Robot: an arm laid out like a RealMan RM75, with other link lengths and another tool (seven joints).
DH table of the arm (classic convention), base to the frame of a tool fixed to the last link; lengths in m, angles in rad. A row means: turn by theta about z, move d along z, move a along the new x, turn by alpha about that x. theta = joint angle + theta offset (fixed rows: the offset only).
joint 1: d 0.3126, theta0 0, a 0, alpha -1.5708
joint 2: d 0, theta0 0, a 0, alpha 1.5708
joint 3: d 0.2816, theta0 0, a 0, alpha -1.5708
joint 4: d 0, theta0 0, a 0, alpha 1.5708
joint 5: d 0.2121, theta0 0, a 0, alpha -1.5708
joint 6: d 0, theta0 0, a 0, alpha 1.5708
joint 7: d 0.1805, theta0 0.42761, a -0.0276, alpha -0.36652
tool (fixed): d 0.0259, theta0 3.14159, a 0, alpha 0
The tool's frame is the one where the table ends.
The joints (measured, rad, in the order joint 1, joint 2, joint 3, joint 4, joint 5, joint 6, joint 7), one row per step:
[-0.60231, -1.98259, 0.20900, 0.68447, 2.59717, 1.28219, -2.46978]
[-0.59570, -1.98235, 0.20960, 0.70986, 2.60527, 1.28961, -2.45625]
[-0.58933, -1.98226, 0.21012, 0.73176, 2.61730, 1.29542, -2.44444]
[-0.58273, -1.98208, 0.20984, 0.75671, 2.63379, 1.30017, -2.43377]
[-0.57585, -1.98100, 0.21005, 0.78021, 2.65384, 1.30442, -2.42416]
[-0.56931, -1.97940, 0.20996, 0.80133, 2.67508, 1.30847, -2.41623]
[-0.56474, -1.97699, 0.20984, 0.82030, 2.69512, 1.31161, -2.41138]
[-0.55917, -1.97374, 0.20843, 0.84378, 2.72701, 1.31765, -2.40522]
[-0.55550, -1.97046, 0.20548, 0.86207, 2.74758, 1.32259, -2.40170]
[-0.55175, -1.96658, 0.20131, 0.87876, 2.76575, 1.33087, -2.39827]
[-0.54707, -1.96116, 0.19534, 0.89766, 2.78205, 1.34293, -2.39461]
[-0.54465, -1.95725, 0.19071, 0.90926, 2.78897, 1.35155, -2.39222]
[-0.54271, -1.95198, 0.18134, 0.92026, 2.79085, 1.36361, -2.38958]
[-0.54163, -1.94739, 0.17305, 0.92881, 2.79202, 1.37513, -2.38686]
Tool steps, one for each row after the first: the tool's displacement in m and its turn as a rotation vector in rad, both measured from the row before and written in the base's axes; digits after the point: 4 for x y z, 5 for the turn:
[-0.0042, -0.0018, 0.0063, 0.00224, 0.02825, -0.00944]
[-0.0046, -0.0025, 0.0053, -0.00164, 0.02803, -0.00565]
[-0.0055, -0.0029, 0.0063, -0.00162, 0.03288, -0.00267]
[-0.0062, -0.0036, 0.0063, -0.00461, 0.03467, 0.00039]
[-0.0061, -0.0040, 0.0061, -0.00608, 0.03290, 0.00298]
[-0.0052, -0.0031, 0.0061, -0.00476, 0.02987, 0.00411]
[-0.0071, -0.0052, 0.0076, -0.01134, 0.03941, 0.00847]
[-0.0047, -0.0033, 0.0066, -0.00389, 0.02679, 0.00651]
[-0.0040, -0.0036, 0.0063, -0.00432, 0.02155, 0.00639]
[-0.0039, -0.0040, 0.0075, -0.00237, 0.02002, 0.00660]
[-0.0017, -0.0020, 0.0049, 0.00072, 0.00970, 0.00251]
[-0.0008, -0.0015, 0.0053, 0.00562, 0.00296, 0.00095]
[-0.0003, -0.0012, 0.0042, 0.00383, 0.00097, -0.00022]

